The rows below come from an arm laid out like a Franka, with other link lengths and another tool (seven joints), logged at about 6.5 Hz.
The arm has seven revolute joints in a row. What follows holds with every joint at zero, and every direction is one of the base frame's. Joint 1 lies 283.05 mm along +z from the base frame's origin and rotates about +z. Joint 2 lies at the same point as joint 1 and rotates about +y. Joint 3 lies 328.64 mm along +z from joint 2 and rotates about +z. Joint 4 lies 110.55 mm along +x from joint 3 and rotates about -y. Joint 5 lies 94.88 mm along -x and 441.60 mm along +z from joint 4 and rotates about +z. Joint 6 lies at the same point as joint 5 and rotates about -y. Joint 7 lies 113.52 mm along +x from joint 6 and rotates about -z. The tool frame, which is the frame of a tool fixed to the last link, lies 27.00 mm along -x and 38.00 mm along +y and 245.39 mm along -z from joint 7; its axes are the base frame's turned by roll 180.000, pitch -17.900 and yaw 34.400 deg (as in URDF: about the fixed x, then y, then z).
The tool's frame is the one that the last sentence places.
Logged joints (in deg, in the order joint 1, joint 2, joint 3, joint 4, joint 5, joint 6, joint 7), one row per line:
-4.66 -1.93 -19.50 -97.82 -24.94 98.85 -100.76
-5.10 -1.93 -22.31 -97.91 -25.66 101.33 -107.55
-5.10 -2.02 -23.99 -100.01 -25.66 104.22 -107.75
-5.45 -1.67 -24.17 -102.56 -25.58 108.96 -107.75
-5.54 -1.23 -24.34 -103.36 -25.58 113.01 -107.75
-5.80 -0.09 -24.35 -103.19 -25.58 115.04 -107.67
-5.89 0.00 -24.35 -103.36 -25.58 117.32 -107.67
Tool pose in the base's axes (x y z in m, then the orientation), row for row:
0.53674 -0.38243 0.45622 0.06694 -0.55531 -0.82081 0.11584
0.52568 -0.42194 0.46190 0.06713 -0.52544 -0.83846 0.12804
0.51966 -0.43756 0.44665 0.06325 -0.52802 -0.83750 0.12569
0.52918 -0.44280 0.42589 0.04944 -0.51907 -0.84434 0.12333
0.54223 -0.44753 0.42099 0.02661 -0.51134 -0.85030 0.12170
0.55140 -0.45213 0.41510 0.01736 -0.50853 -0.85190 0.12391
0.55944 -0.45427 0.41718 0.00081 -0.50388 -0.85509 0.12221
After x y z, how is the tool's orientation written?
As a quaternion, w x y z.
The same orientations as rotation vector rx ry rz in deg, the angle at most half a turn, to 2 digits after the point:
-95.91 -141.76 20.01
-90.74 -144.79 22.11
-91.40 -144.97 21.76
-90.60 -147.38 21.53
-90.51 -150.51 21.54
-90.54 -151.67 22.06
-90.65 -153.84 21.99

